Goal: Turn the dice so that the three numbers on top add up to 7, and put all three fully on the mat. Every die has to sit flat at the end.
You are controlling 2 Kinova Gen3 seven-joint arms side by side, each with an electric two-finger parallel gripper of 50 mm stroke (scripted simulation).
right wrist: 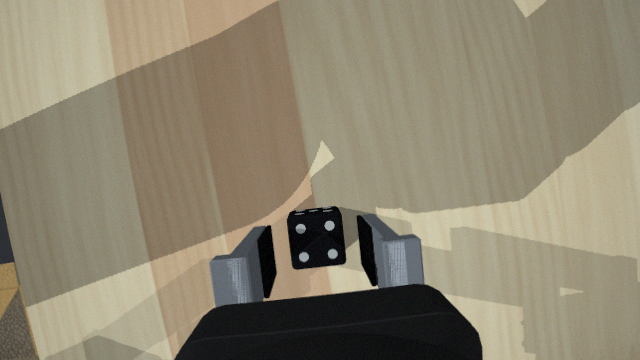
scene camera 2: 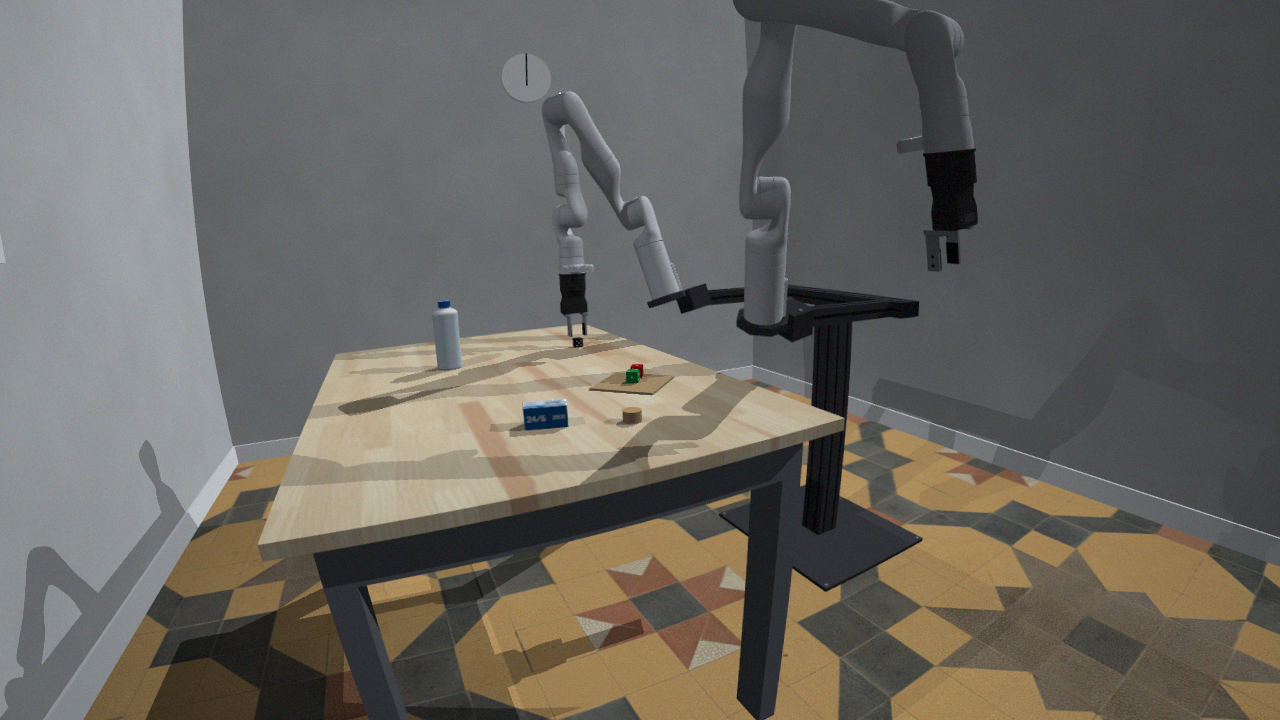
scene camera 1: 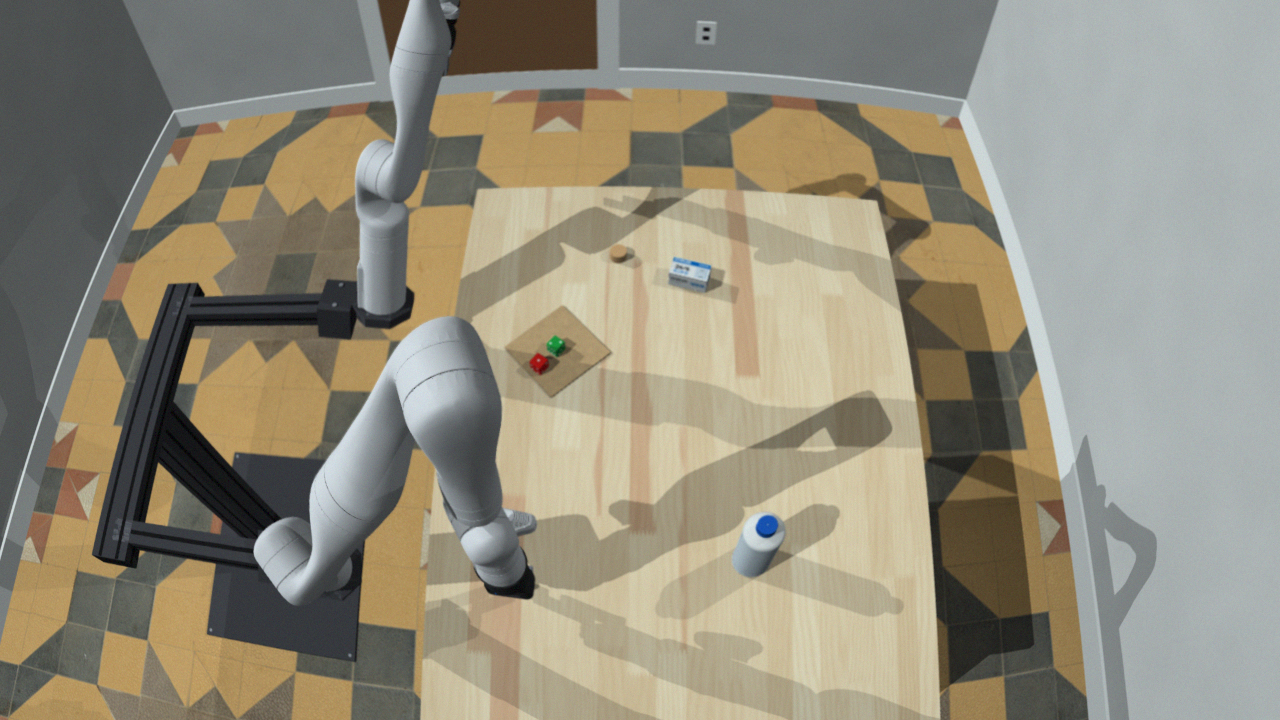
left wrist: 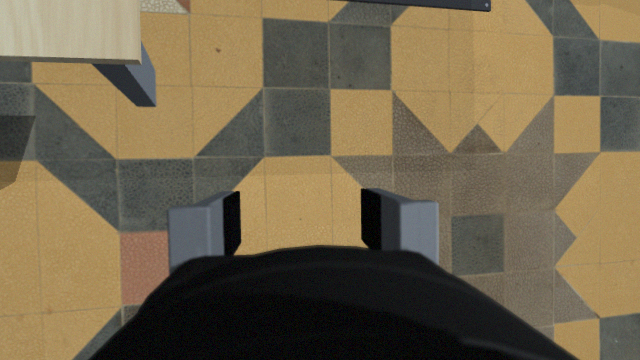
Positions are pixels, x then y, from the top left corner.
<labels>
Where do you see a staples box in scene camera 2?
546, 414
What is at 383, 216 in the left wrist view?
The left gripper.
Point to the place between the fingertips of the right gripper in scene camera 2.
At 577, 335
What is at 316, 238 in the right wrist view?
A black die.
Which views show the white bottle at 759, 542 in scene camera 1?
Scene camera 2 and scene camera 1 only.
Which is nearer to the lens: the staples box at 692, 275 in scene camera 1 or the white bottle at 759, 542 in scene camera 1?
The white bottle.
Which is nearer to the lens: the brown square mat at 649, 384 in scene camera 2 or the white bottle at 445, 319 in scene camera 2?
The brown square mat.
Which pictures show the brown square mat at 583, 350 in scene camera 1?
Scene camera 2 and scene camera 1 only.
</labels>
